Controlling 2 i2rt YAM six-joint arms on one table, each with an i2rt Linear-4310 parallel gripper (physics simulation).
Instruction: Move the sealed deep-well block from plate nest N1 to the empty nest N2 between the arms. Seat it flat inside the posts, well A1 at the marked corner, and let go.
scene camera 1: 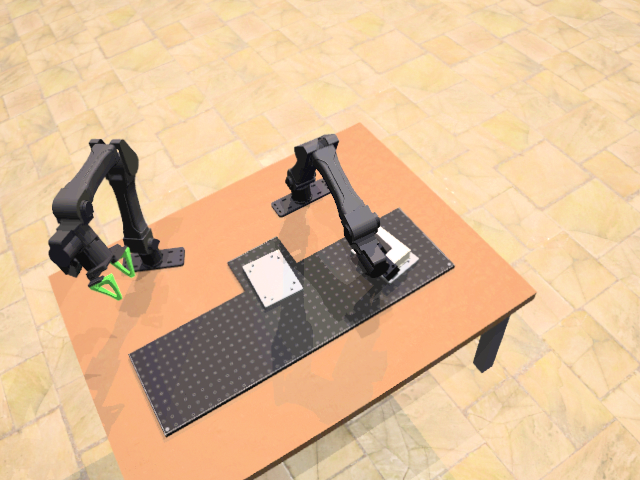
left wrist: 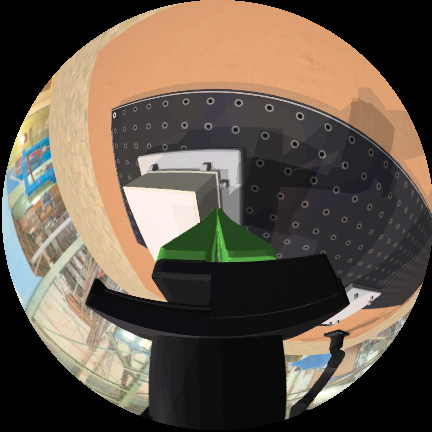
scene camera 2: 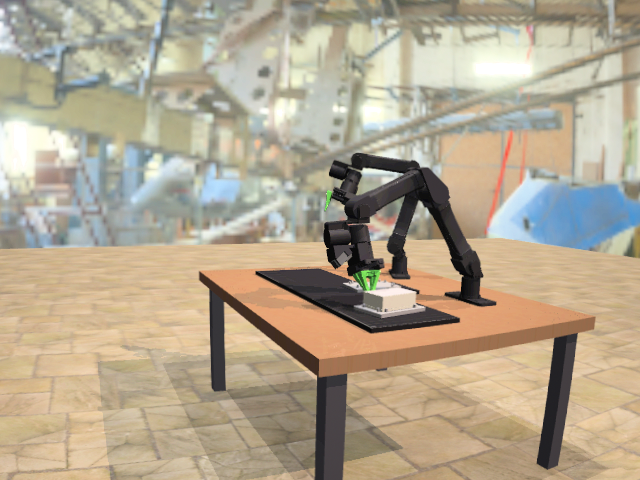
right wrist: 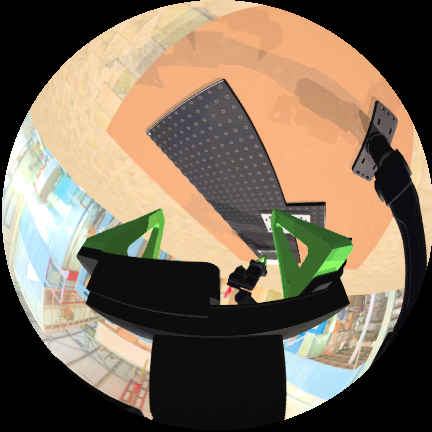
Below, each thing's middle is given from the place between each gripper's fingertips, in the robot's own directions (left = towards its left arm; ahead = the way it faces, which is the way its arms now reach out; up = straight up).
Now: right hand 37 cm to the right of the white nest plate (scene camera 1: 272, 278) and 21 cm above it. From my right hand the other things lie so: white block (scene camera 2: 397, 298) (69 cm to the left, 19 cm below, 9 cm ahead).
My left hand is 40 mm past the white block and 40 mm to the right of it. Also, from my left hand: white nest plate 130 mm behind, 290 mm to the right, 20 mm below.
